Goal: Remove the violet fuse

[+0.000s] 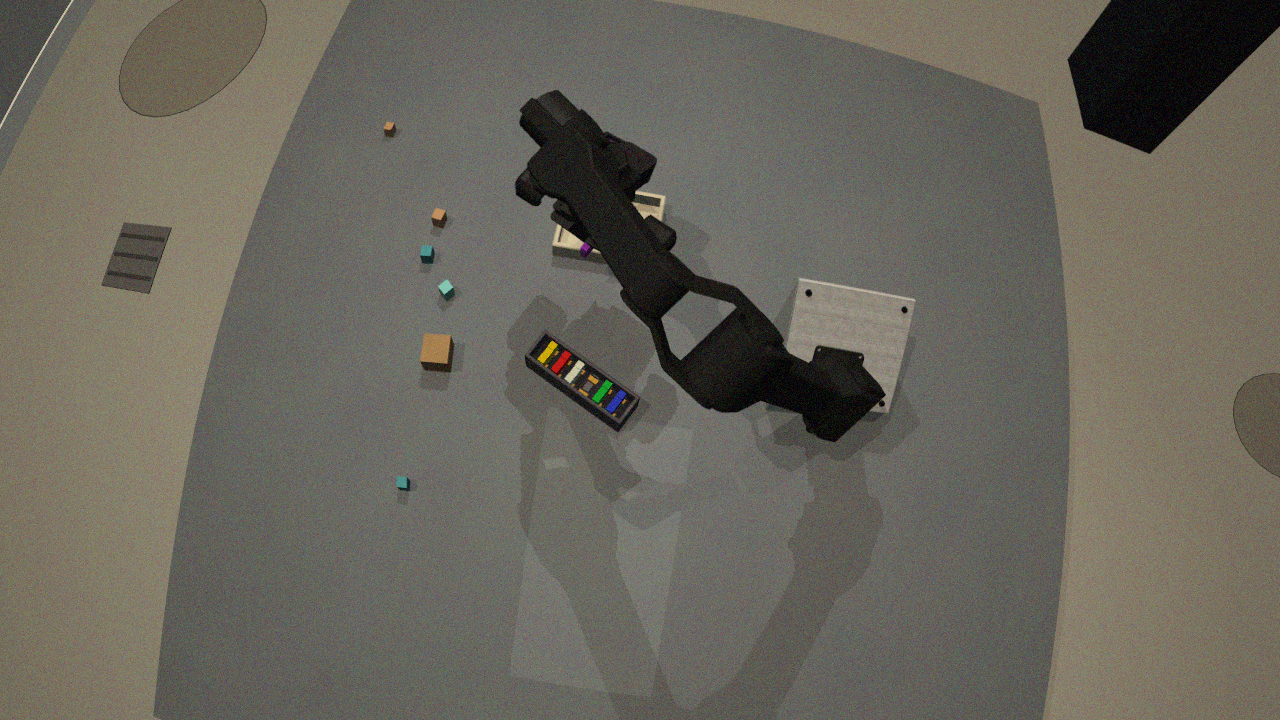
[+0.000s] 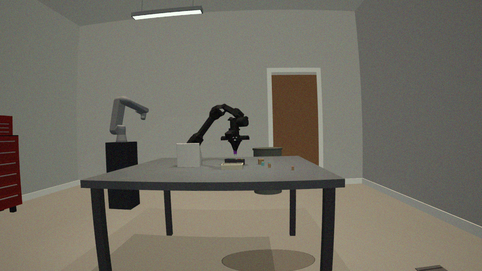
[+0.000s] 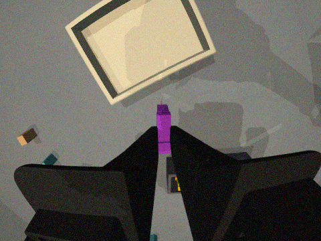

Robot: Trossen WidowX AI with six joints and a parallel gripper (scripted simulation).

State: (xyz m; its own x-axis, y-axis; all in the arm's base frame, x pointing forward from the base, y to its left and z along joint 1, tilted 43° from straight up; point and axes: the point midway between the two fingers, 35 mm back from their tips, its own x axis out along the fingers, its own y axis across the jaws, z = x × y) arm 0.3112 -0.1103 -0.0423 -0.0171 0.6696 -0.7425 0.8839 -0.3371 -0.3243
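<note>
The tray is 20 mm behind my gripper tip, 70 mm to the right of it and 100 mm below it. Round my gripper tip: violet fuse (10 mm below).
</note>
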